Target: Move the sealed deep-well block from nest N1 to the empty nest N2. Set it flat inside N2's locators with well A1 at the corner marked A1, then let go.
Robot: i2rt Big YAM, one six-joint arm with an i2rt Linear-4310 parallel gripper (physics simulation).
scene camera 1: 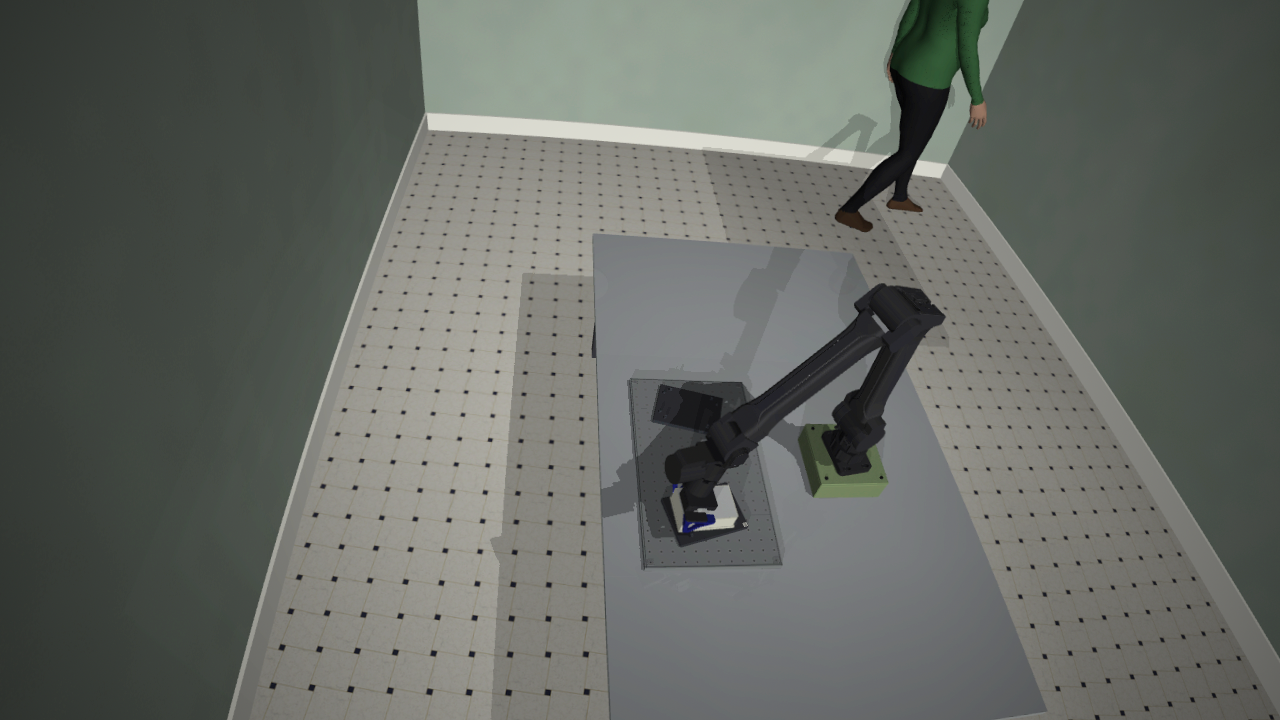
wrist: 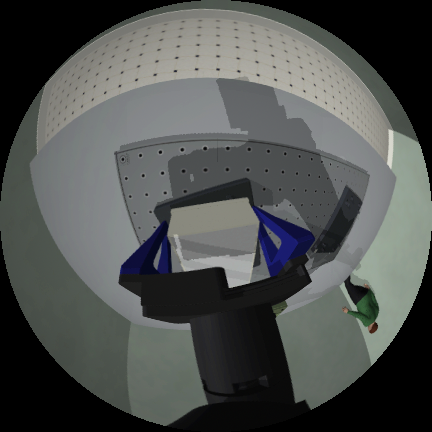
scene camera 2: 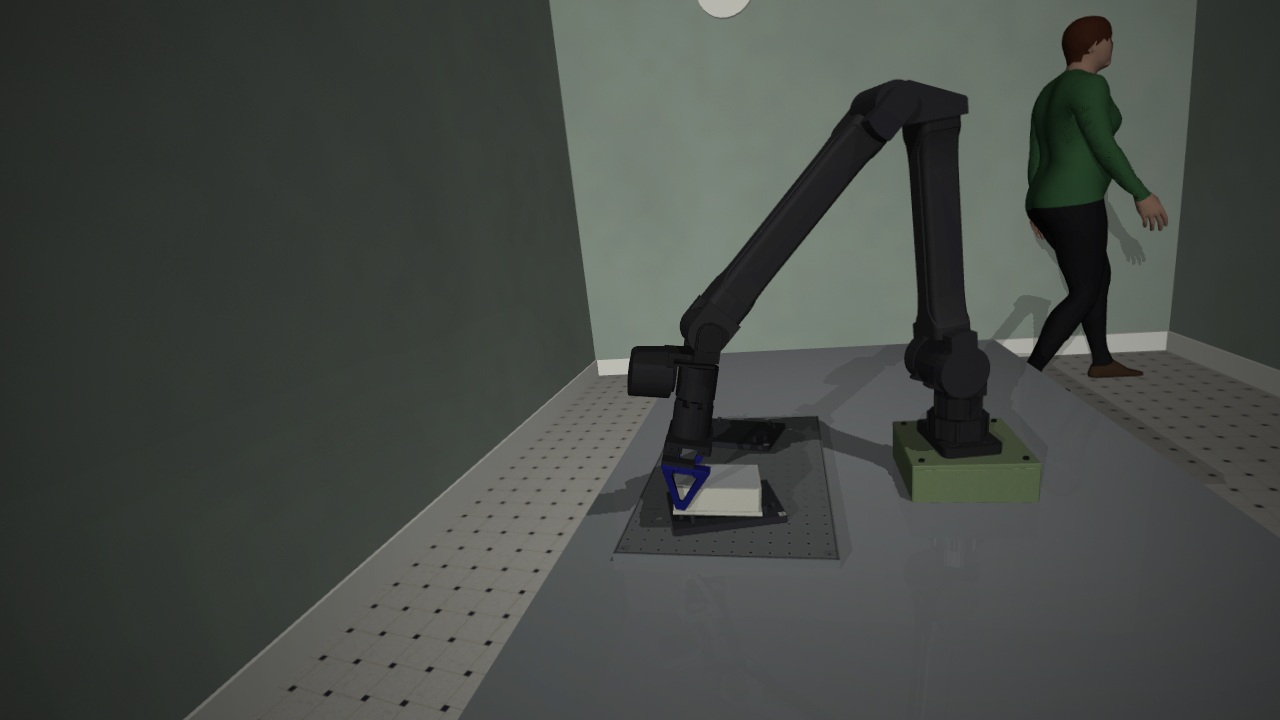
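Seen in the pictures: gripper, fingertip midpoint: [scene camera 1: 680, 512] [wrist: 209, 216] [scene camera 2: 682, 495]; arm's base, origin of the base link: [scene camera 1: 845, 453] [scene camera 2: 956, 440].
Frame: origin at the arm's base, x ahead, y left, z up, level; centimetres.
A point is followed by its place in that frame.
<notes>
The white sealed deep-well block [scene camera 1: 723, 510] @(z 0.6, x 35.1, y 10.4 cm) [scene camera 2: 729, 492] @(z 0.1, x 36.7, y 12.3 cm) [wrist: 213, 217] @(z -0.3, x 44.5, y 7.6 cm) lies flat on the near dark nest N2 [scene camera 2: 775, 516] @(z -3.8, x 30.5, y 12.9 cm) [wrist: 201, 196] @(z -3.8, x 45.3, y 8.5 cm). My gripper [scene camera 1: 695, 520] @(z -2.0, x 43.6, y 8.0 cm) [scene camera 2: 686, 489] @(z -2.0, x 43.6, y 8.0 cm) [wrist: 209, 216] @(z -2.0, x 43.6, y 8.0 cm) is open, and its blue fingers stand on either side of the block's near end, with a small gap showing in the wrist view. The far dark nest N1 [scene camera 1: 685, 407] @(z -3.8, x 33.9, y -21.6 cm) [scene camera 2: 747, 435] @(z -3.8, x 31.3, y -18.5 cm) [wrist: 338, 225] @(z -3.8, x 33.8, y -19.4 cm) is empty. Both nests sit on a grey perforated plate [scene camera 1: 716, 555] @(z -4.9, x 37.7, y 17.8 cm) [scene camera 2: 805, 537] @(z -5.0, x 27.1, y 17.0 cm) [wrist: 153, 177] @(z -5.0, x 48.5, y 13.7 cm). I cannot make out the A1 corner mark.
The arm's green base block [scene camera 1: 846, 483] @(z -0.3, x 3.2, y 8.0 cm) [scene camera 2: 966, 470] @(z -1.1, x 2.2, y 8.3 cm) stands to the right of the plate on the grey table [scene camera 1: 805, 626] @(z -6.3, x 23.3, y 36.3 cm). A person in a green top [scene camera 1: 922, 97] [scene camera 2: 1073, 179] [wrist: 362, 306] walks on the tiled floor near the back wall.
</notes>
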